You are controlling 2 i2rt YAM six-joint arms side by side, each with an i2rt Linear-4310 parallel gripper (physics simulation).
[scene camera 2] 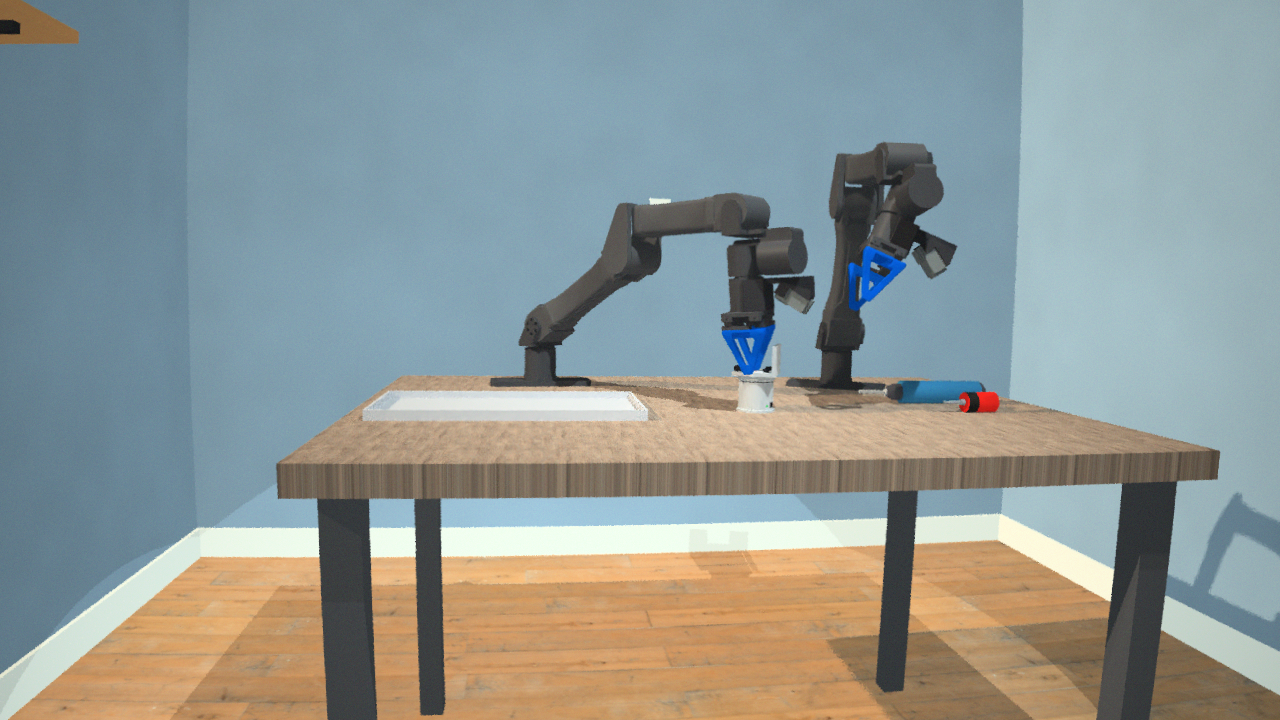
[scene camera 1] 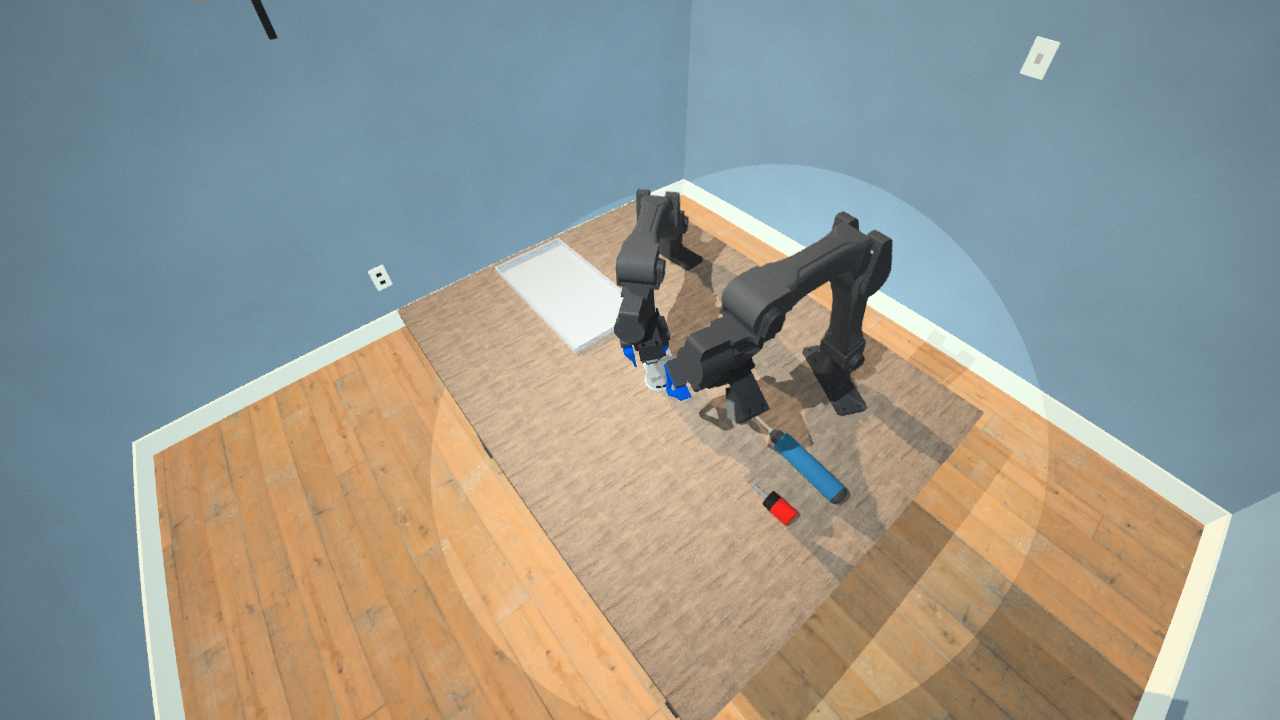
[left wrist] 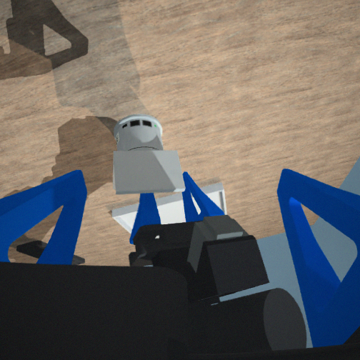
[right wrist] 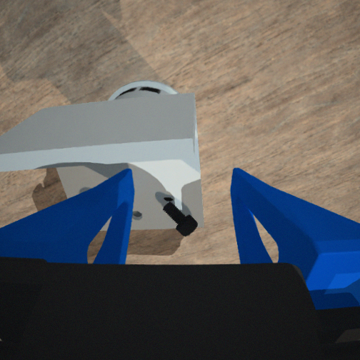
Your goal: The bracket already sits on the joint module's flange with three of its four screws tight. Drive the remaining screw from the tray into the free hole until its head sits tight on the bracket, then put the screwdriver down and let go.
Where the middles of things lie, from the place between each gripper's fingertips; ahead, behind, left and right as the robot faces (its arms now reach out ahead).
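Labels:
From my right hand, the white bracket (right wrist: 156,137) is 20 mm above, 20 mm behind and 10 mm to the left. The blue screwdriver (scene camera 1: 786,445) is 50 mm below that hand, 340 mm to the left of it and 120 mm behind it, and the red-and-black screwdriver (scene camera 2: 968,401) is also 50 mm below the right hand, but 380 mm to the left of it and 10 mm behind it. Then there's the white joint module (scene camera 2: 755,395), 30 mm below my right hand, 20 mm behind it and 10 mm to the left of it.
My left gripper is 100 mm above the white bracket, 160 mm to the left of it and 50 mm past it. Counting from my left hand, you'd find the blue screwdriver 160 mm below, 180 mm to the left and 140 mm behind, and the red-and-black screwdriver 160 mm below, 220 mm to the left and 40 mm behind. The white joint module is 150 mm below my left hand, 160 mm to the right of it and 50 mm behind it.

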